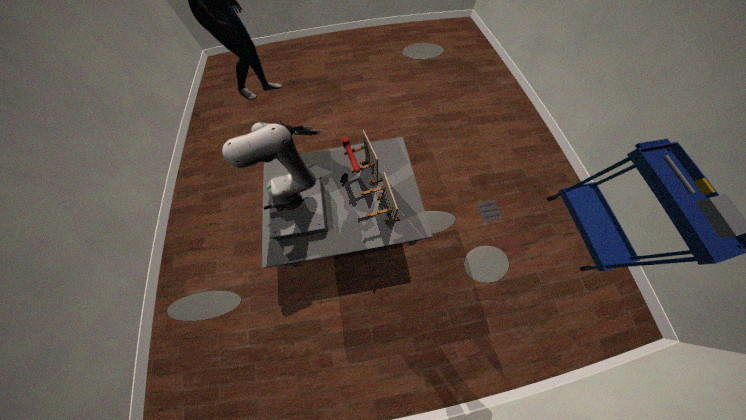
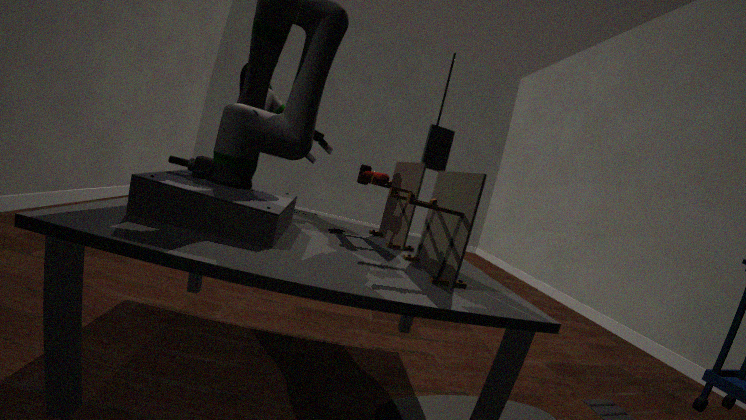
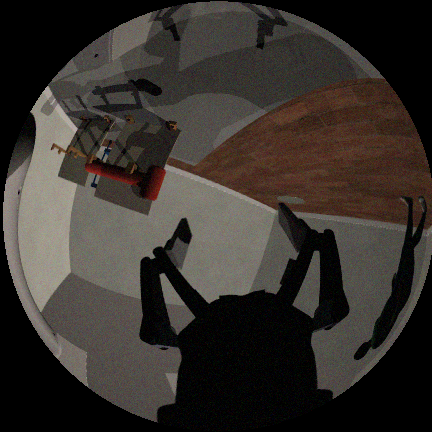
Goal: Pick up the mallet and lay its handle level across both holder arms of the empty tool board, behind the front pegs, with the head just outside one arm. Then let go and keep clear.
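Where they show: gripper, between the fingertips: [image 1: 316,130] [image 2: 322,156] [image 3: 233,219]; arm's base, origin of its link: [image 1: 291,199] [image 2: 228,182].
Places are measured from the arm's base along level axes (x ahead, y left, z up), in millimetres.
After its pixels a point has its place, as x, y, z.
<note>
The red mallet [image 1: 352,157] {497, 77, 151} [image 2: 376,178] {482, 12, 128} [image 3: 117,172] {477, 120, 135} lies with its handle across the holder arms of the rear tool board [image 1: 371,153] {623, 52, 167} [image 2: 404,180] {622, 88, 150} [image 3: 122,198] {622, 100, 198}. Its head [image 1: 345,141] {489, 204, 171} [image 3: 154,183] {471, 231, 136} is beyond the outer arm, on the side away from the other board. The empty tool board [image 1: 390,197] {632, -277, 145} [image 2: 459,193] {631, -289, 142} [image 3: 74,167] {634, -238, 142} stands beside it, and its two holder arms [image 1: 379,213] {539, -338, 103} carry nothing. My gripper [image 1: 314,131] {320, 378, 168} [image 2: 321,154] {320, 378, 168} [image 3: 233,219] {320, 378, 168} is open and empty, up in the air and apart from the mallet, on its head side.
Both boards stand on the grey table [image 1: 412,219] {771, -394, -103} [image 2: 198,255] {36, -405, -103}, beside the arm's pedestal [image 1: 313,229] {98, -258, -14} [image 2: 198,208] {-17, -246, -47}. A dark box [image 2: 438,147] with a thin rod shows behind the boards. A person [image 1: 242,52] [image 3: 410,260] stands beyond the table. A blue cart [image 1: 600,229] [image 2: 728,383] is off to the side.
</note>
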